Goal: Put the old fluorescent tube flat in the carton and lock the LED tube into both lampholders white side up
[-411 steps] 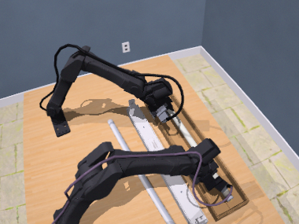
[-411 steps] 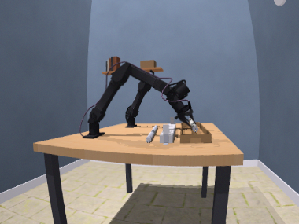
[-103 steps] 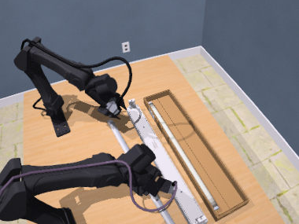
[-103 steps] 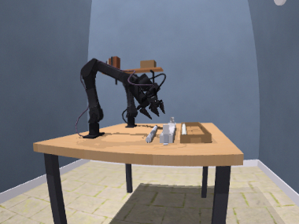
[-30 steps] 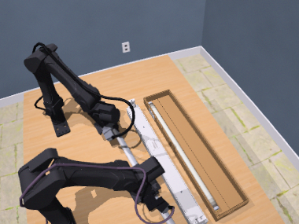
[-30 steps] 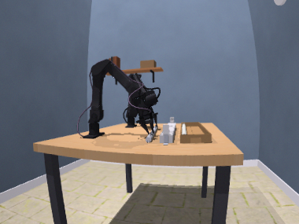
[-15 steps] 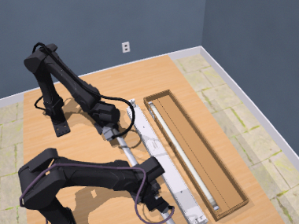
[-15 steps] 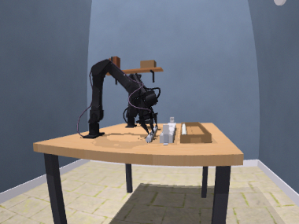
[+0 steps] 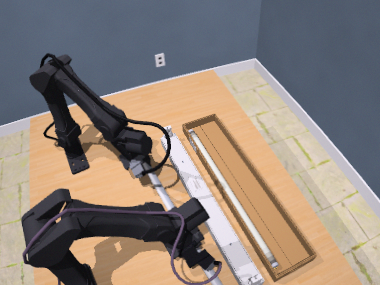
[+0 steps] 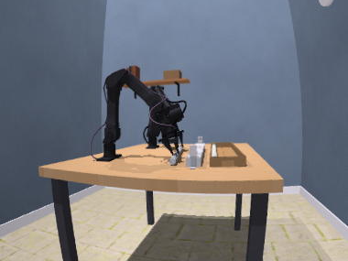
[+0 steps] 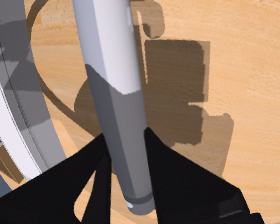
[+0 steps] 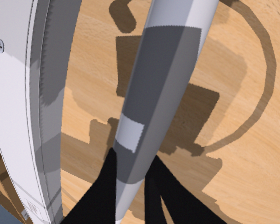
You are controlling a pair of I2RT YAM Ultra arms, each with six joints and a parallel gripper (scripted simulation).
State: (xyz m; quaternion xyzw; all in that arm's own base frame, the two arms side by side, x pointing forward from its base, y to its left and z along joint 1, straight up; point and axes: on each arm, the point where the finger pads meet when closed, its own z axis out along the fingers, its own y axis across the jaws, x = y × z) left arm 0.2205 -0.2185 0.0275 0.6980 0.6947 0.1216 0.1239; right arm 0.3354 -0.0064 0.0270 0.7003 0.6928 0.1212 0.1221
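Right now the LED tube is 20 mm behind my right hand, 120 mm to the left of it and 10 mm below it. Round my right hand: light fixture: 80 mm ahead, 140 mm to the left, 30 mm above; old fluorescent tube: 160 mm ahead, 160 mm to the left, 10 mm below; lampholder: 120 mm ahead, 160 mm to the right, 40 mm above.
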